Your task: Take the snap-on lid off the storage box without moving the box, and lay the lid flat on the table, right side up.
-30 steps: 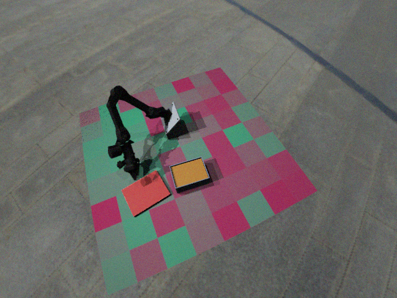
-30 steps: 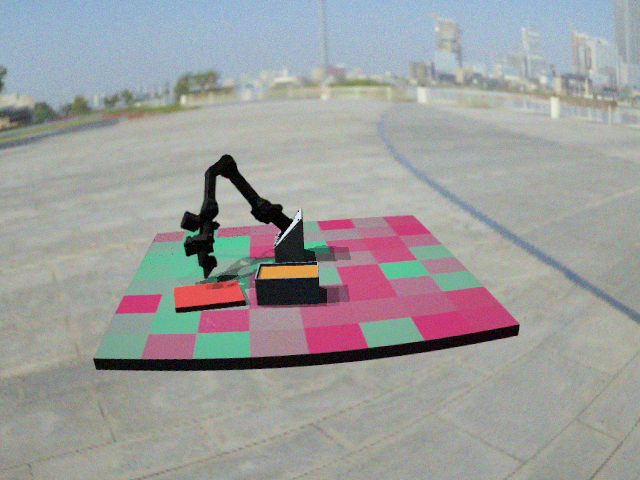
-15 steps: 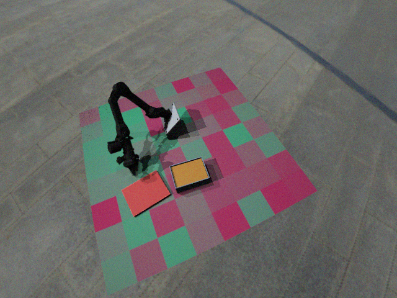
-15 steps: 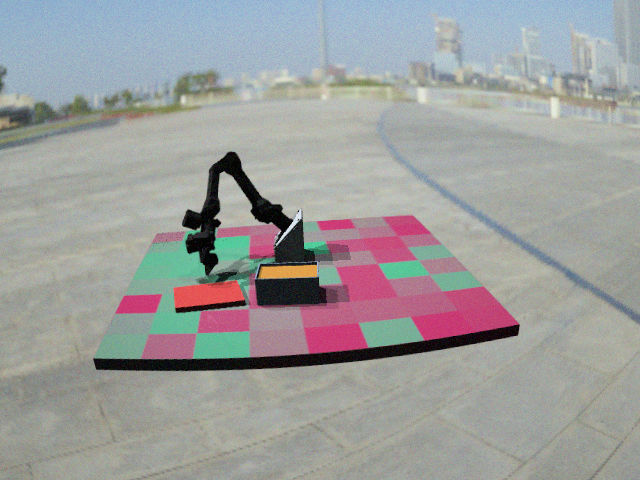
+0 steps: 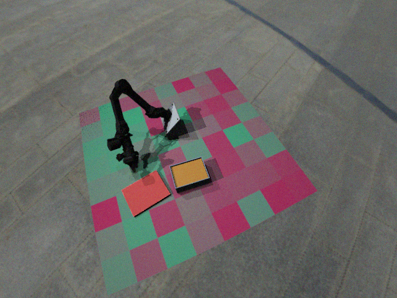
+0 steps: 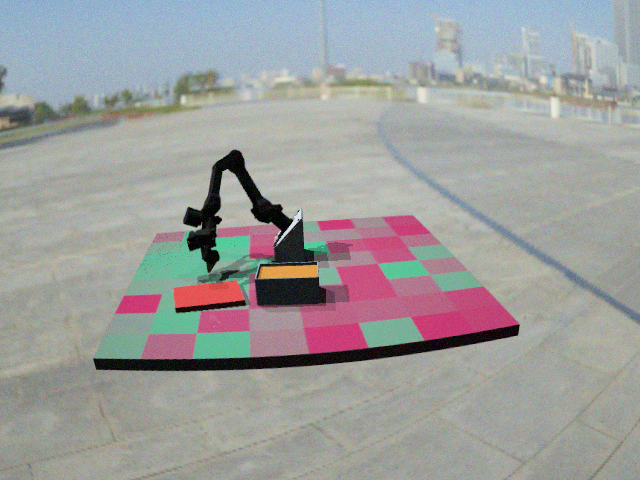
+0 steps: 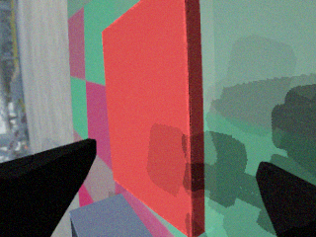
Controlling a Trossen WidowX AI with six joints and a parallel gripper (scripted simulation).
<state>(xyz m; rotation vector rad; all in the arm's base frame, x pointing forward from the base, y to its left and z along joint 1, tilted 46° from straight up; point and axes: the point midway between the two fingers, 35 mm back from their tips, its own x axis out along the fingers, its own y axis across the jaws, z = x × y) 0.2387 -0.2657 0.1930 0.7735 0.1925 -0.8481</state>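
My gripper tip is now 13 cm short of the red lid and 6 cm above it. Also, from my gripper tip: storage box 28 cm to the left, 17 cm ahead, 2 cm below.
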